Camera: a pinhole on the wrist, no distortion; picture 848 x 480 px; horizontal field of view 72.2 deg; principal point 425.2 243.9 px. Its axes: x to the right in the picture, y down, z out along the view. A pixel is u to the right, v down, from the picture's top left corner.
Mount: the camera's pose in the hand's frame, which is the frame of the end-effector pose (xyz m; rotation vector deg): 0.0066 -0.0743 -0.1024 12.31 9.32 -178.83
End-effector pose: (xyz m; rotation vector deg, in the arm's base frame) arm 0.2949 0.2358 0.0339 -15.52 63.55 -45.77
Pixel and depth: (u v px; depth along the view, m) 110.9 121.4 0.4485
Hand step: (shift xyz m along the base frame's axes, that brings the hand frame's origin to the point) 0.3613 -0.2165 0.0587
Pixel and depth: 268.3 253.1 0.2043
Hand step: 0.0567 -0.1116 0.0803
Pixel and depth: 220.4 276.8 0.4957
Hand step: 0.3125 -0.2601 0.1912
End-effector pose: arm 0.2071 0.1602 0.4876 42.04 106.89 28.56
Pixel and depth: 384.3 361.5 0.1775
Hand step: 0.0328 -0.0961 -0.1058
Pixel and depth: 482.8 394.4 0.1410
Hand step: 0.0032 -0.1087 -0.0742
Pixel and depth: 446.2 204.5 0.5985
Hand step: 0.4528 -0.1322 -0.1863
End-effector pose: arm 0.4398 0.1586 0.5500 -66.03 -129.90 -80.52
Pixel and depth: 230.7 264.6 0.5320
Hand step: -0.0935 0.3930 -0.2614
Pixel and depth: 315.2 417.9 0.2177
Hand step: -0.1076 0.0653 -0.1515
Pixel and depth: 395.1 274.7 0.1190
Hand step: -0.0620 -0.0103 -0.0702
